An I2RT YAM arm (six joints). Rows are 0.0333 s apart.
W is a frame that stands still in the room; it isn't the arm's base.
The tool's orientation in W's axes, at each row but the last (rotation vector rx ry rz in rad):
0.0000 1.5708 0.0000
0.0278 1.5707 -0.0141
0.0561 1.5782 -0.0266
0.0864 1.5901 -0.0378
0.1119 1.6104 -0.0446
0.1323 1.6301 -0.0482
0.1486 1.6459 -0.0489
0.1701 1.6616 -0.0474
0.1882 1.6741 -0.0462
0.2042 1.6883 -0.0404
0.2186 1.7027 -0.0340
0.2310 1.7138 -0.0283
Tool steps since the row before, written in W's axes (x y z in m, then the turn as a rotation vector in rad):
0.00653 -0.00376 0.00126 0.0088 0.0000 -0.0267
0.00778 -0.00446 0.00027 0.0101 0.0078 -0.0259
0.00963 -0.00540 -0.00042 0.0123 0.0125 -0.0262
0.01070 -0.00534 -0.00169 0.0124 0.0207 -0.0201
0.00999 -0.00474 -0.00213 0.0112 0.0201 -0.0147
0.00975 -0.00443 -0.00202 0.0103 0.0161 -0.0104
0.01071 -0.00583 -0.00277 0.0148 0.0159 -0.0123
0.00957 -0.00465 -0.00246 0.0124 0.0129 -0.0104
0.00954 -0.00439 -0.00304 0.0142 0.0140 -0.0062
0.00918 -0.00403 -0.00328 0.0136 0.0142 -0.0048
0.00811 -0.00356 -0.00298 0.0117 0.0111 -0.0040
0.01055 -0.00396 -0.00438 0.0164 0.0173 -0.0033
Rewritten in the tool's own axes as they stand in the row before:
-0.00126 -0.00376 0.00653 0.0267 0.0000 0.0088
-0.00031 -0.00425 0.00790 0.0260 0.0078 0.0099
0.00025 -0.00489 0.00990 0.0263 0.0126 0.0118
0.00132 -0.00453 0.01112 0.0205 0.0210 0.0112
0.00152 -0.00380 0.01049 0.0151 0.0205 0.0098
0.00119 -0.00337 0.01029 0.0107 0.0166 0.0091
0.00157 -0.00458 0.01153 0.0122 0.0169 0.0137
0.00121 -0.00343 0.01030 0.0103 0.0137 0.0116
0.00163 -0.00313 0.01035 0.0061 0.0154 0.0127
0.00175 -0.00281 0.01002 0.0048 0.0157 0.0119
0.00146 -0.00247 0.00889 0.0038 0.0124 0.0104
0.00230 -0.00258 0.01158 0.0034 0.0193 0.0139

